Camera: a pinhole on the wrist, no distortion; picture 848 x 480 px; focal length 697.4 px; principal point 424.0 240.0 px. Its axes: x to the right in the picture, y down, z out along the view. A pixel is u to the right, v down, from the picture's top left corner.
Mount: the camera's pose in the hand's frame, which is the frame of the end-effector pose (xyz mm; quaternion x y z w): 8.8 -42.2 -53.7 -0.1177 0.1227 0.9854 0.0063
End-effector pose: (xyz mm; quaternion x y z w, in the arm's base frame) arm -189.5 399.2 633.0 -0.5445 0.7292 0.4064 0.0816
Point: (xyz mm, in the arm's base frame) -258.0 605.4 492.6
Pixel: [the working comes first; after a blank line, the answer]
In the camera's frame: -21.2 31.5 314.2

377 310
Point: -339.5 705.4 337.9
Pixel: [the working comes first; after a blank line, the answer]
In the camera's frame: -111.9 76.9 488.2

264 350
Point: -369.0 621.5 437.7
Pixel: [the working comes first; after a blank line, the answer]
In the camera's frame: -102.8 -18.1 394.6

242 208
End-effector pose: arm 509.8 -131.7 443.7 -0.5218 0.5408 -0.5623 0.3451
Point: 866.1 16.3 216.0
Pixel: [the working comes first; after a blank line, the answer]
In the camera's frame: 174.5 -63.7 471.9

682 146
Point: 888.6 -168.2 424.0
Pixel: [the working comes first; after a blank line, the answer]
In the camera's frame: -41.3 104.7 418.4

355 414
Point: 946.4 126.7 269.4
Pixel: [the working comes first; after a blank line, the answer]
In the camera's frame: 274.1 34.0 517.1

794 286
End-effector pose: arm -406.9 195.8 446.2 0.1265 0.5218 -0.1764 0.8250
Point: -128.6 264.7 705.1
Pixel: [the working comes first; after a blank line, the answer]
In the camera's frame: 52.1 -128.5 431.4

508 32
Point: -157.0 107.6 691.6
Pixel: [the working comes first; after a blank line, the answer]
In the camera's frame: 21.7 28.3 418.7

460 287
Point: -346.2 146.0 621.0
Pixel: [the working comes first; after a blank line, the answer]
In the camera's frame: 85.1 26.6 223.2

690 323
